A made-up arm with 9 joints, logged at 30 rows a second.
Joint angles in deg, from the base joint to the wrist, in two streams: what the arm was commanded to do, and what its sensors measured. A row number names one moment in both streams.
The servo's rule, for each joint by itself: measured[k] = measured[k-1] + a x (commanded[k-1-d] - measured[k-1]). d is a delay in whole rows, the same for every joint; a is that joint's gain. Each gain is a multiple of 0.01, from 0.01 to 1. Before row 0 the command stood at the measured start. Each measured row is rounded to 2 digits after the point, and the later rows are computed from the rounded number. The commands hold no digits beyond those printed.
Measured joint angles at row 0: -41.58, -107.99, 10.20, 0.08, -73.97, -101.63, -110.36, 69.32, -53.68
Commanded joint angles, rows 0 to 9: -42.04, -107.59, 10.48, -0.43, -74.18, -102.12, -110.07, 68.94, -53.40; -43.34, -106.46, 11.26, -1.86, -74.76, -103.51, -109.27, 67.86, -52.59; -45.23, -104.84, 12.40, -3.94, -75.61, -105.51, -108.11, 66.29, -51.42; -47.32, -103.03, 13.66, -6.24, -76.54, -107.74, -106.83, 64.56, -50.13; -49.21, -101.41, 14.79, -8.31, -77.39, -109.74, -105.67, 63.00, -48.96; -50.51, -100.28, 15.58, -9.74, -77.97, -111.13, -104.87, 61.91, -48.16; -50.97, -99.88, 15.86, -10.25, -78.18, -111.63, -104.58, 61.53, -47.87; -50.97, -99.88, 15.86, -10.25, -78.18, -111.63, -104.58, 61.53, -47.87; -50.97, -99.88, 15.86, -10.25, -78.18, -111.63, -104.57, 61.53, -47.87; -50.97, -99.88, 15.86, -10.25, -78.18, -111.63, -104.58, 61.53, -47.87
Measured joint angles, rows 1 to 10: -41.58, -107.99, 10.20, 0.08, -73.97, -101.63, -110.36, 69.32, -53.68; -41.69, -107.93, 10.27, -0.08, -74.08, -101.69, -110.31, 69.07, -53.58; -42.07, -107.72, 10.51, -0.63, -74.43, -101.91, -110.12, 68.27, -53.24; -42.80, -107.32, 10.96, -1.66, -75.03, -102.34, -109.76, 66.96, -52.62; -43.84, -106.72, 11.61, -3.08, -75.80, -102.99, -109.23, 65.38, -51.77; -45.08, -105.98, 12.37, -4.70, -76.61, -103.80, -108.59, 63.81, -50.81; -46.33, -105.18, 13.14, -6.26, -77.30, -104.68, -107.92, 62.56, -49.91; -47.40, -104.44, 13.79, -7.50, -77.75, -105.51, -107.32, 61.88, -49.22; -48.22, -103.80, 14.29, -8.35, -77.97, -106.24, -106.83, 61.65, -48.76; -48.85, -103.25, 14.67, -8.94, -78.08, -106.89, -106.42, 61.57, -48.46
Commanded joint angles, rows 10 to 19: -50.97, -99.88, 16.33, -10.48, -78.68, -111.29, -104.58, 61.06, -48.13; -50.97, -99.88, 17.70, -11.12, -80.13, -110.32, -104.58, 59.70, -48.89; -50.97, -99.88, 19.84, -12.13, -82.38, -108.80, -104.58, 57.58, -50.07; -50.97, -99.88, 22.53, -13.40, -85.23, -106.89, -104.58, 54.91, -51.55; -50.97, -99.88, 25.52, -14.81, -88.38, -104.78, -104.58, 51.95, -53.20; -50.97, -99.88, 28.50, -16.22, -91.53, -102.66, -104.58, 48.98, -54.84; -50.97, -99.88, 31.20, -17.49, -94.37, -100.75, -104.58, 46.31, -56.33; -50.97, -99.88, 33.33, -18.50, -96.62, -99.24, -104.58, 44.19, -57.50; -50.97, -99.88, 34.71, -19.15, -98.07, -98.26, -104.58, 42.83, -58.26; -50.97, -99.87, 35.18, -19.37, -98.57, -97.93, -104.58, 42.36, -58.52
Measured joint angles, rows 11 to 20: -49.34, -102.78, 14.96, -9.35, -78.13, -107.46, -106.09, 61.54, -48.26; -49.71, -102.37, 15.29, -9.70, -78.41, -107.92, -105.82, 61.22, -48.22; -50.00, -102.02, 15.87, -10.14, -79.29, -108.21, -105.60, 60.22, -48.45; -50.22, -101.72, 16.82, -10.76, -80.87, -108.28, -105.42, 58.48, -49.00; -50.39, -101.46, 18.19, -11.58, -83.09, -108.11, -105.27, 56.12, -49.87; -50.52, -101.24, 19.95, -12.58, -85.79, -107.71, -105.15, 53.37, -51.00; -50.62, -101.05, 22.00, -13.71, -88.72, -107.10, -105.05, 50.47, -52.31; -50.70, -100.89, 24.21, -14.88, -91.60, -106.34, -104.97, 47.72, -53.68; -50.76, -100.75, 26.40, -16.00, -94.16, -105.49, -104.90, 45.39, -54.98; -50.81, -100.63, 28.39, -16.98, -96.15, -104.62, -104.84, 43.70, -56.10
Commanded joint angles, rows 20 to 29: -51.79, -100.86, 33.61, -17.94, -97.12, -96.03, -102.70, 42.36, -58.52; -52.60, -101.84, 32.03, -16.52, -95.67, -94.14, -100.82, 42.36, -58.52; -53.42, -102.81, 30.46, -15.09, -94.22, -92.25, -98.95, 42.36, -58.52; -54.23, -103.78, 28.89, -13.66, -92.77, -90.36, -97.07, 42.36, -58.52; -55.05, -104.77, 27.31, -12.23, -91.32, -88.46, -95.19, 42.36, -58.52; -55.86, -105.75, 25.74, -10.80, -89.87, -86.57, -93.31, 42.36, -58.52; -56.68, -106.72, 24.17, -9.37, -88.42, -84.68, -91.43, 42.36, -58.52; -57.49, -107.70, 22.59, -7.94, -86.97, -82.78, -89.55, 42.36, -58.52; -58.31, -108.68, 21.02, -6.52, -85.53, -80.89, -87.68, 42.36, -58.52; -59.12, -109.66, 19.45, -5.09, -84.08, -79.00, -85.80, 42.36, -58.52
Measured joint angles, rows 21 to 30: -50.85, -100.52, 30.02, -17.72, -97.38, -103.82, -104.79, 42.82, -56.92; -51.07, -100.57, 30.88, -17.79, -97.25, -102.89, -104.41, 42.52, -57.46; -51.42, -100.75, 31.16, -17.40, -96.44, -101.84, -103.76, 42.41, -57.82; -51.88, -101.04, 30.99, -16.68, -95.31, -100.69, -102.89, 42.38, -58.06; -52.42, -101.42, 30.49, -15.74, -94.01, -99.45, -101.84, 42.37, -58.22; -53.02, -101.89, 29.73, -14.65, -92.64, -98.13, -100.64, 42.36, -58.32; -53.67, -102.43, 28.77, -13.46, -91.23, -96.74, -99.32, 42.36, -58.39; -54.36, -103.03, 27.67, -12.19, -89.80, -95.29, -97.90, 42.36, -58.43; -55.08, -103.68, 26.45, -10.87, -88.36, -93.79, -96.40, 42.36, -58.46; -55.82, -104.38, 25.15, -9.52, -86.92, -92.24, -94.83, 42.36, -58.48
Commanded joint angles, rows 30 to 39: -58.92, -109.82, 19.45, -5.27, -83.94, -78.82, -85.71, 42.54, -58.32; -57.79, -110.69, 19.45, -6.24, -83.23, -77.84, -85.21, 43.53, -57.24; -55.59, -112.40, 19.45, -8.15, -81.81, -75.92, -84.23, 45.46, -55.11; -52.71, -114.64, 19.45, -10.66, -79.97, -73.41, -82.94, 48.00, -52.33; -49.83, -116.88, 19.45, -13.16, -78.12, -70.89, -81.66, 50.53, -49.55; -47.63, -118.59, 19.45, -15.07, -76.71, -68.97, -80.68, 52.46, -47.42; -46.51, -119.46, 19.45, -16.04, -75.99, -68.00, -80.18, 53.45, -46.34; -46.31, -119.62, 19.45, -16.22, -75.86, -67.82, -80.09, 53.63, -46.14; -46.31, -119.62, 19.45, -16.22, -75.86, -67.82, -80.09, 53.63, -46.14; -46.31, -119.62, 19.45, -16.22, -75.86, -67.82, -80.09, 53.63, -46.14
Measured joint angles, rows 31 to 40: -56.58, -105.12, 23.78, -8.15, -85.47, -90.65, -93.20, 42.36, -58.49; -57.12, -105.78, 22.74, -7.26, -84.69, -89.23, -91.85, 42.48, -58.43; -57.27, -106.47, 21.95, -6.94, -83.95, -87.86, -90.65, 43.17, -58.03; -56.88, -107.30, 21.35, -7.32, -82.86, -86.43, -89.49, 44.68, -57.04; -55.92, -108.33, 20.89, -8.36, -81.39, -84.87, -88.31, 46.87, -55.44; -54.52, -109.53, 20.54, -9.85, -79.72, -83.19, -87.11, 49.29, -53.44; -52.94, -110.80, 20.28, -11.47, -78.18, -81.48, -85.95, 51.38, -51.39; -51.46, -112.01, 20.08, -12.89, -77.06, -79.86, -84.91, 52.75, -49.67; -50.28, -113.08, 19.93, -13.92, -76.45, -78.42, -84.04, 53.33, -48.47; -49.37, -114.00, 19.81, -14.63, -76.15, -77.15, -83.33, 53.53, -47.68
